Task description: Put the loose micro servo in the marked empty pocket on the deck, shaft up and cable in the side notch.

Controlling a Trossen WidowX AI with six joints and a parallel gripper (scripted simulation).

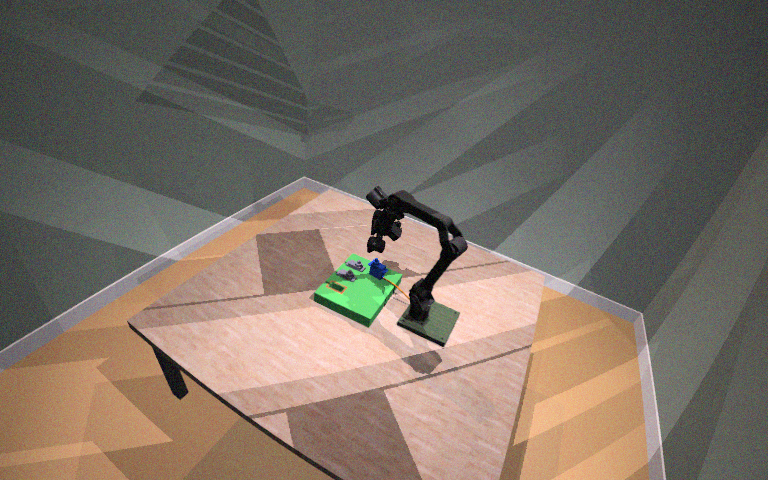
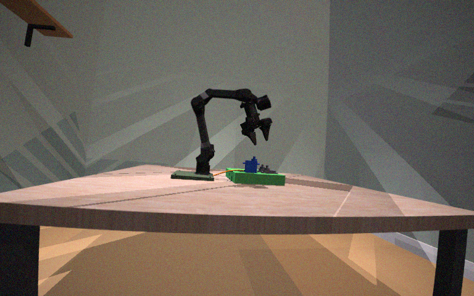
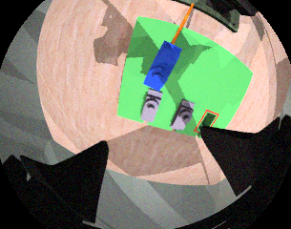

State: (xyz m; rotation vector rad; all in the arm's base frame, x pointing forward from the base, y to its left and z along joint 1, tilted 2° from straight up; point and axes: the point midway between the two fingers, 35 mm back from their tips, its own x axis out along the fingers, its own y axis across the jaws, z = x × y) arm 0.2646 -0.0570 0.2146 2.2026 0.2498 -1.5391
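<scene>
Now: gripper tip 17 cm above the green deck, 7 cm to the right of it and 6 cm past it.
</scene>
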